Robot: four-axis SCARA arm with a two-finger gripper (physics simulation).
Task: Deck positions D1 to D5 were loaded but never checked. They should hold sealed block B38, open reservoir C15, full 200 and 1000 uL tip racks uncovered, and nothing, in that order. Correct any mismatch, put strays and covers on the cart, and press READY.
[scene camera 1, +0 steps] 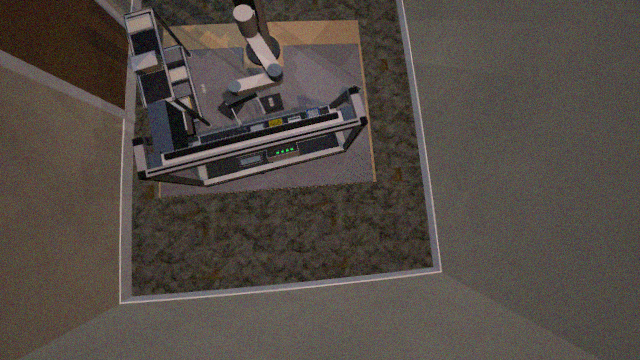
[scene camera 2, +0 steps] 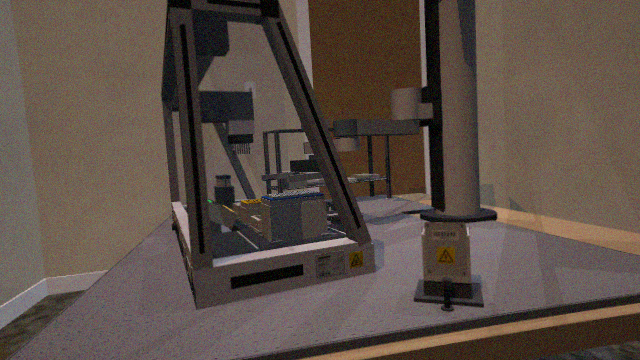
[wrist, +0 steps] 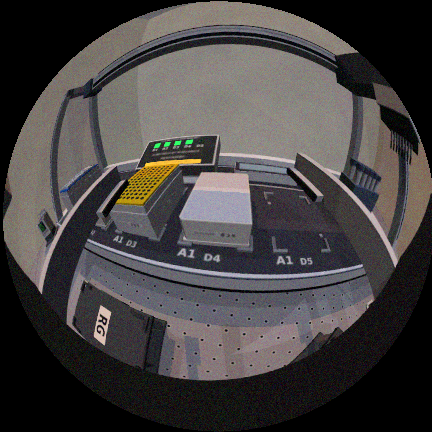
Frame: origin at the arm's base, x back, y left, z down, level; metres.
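Seen in the pictures: gripper, fingertip midpoint: [scene camera 1: 253,119] [scene camera 2: 274,178] [wrist: 205,160]; arm's base at its link origin: [scene camera 2: 457,217].
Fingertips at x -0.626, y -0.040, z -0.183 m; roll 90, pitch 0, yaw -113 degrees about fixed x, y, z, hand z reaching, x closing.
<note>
Pixels of each thing's middle, then the offset from my fingertips to it. "spot": a spot on its surface instead.
- sealed white block at the middle of its body: [wrist: 220,202] dx -0.068, dy +0.011, dz +0.091 m
- yellow-topped tip rack at the middle of its body: [wrist: 147,194] [scene camera 2: 265,210] [scene camera 1: 277,130] dx -0.045, dy +0.133, dz +0.082 m
- pale low item at the middle of its body: [scene camera 1: 296,126] dx -0.022, dy +0.255, dz +0.097 m
- status display at a spot on its surface: [wrist: 180,150] spot: dx -0.180, dy +0.141, dz +0.047 m
- dark box marked RG at the middle of its body: [wrist: 110,328] [scene camera 2: 336,221] [scene camera 1: 271,103] dx +0.176, dy +0.093, dz +0.142 m
- tube holder at a spot on its surface: [wrist: 364,182] spot: dx -0.144, dy -0.268, dz +0.022 m
- shelf unit at a spot on its surface: [scene camera 2: 370,165] spot: dx +0.563, dy -0.628, dz +0.006 m
My gripper [wrist: 205,160] [scene camera 1: 252,118] is open and empty, its fingers reaching toward the deck. In the wrist view a sealed white block [wrist: 217,205], its end label faintly reading B38, sits at D4, framed between the fingers. A yellow-topped tip rack [wrist: 146,186] [scene camera 1: 275,122] stands uncovered at D3, partly behind the left finger. Position D5 [wrist: 300,225] holds nothing. A blue-edged tip rack [scene camera 2: 295,196] [scene camera 1: 312,113] stands at the deck's other end. A pale low item [scene camera 1: 294,119] lies between the two racks. The READY button cannot be made out.
A status display [wrist: 180,150] shows four green lights. A dark box marked RG [wrist: 102,322] [scene camera 1: 271,102] lies before the deck. A multi-tip head [wrist: 400,135] hangs at the right above a tube holder [wrist: 364,182]. Gantry posts [scene camera 2: 192,150] flank the deck. A shelf unit [scene camera 2: 370,165] stands beyond.
</note>
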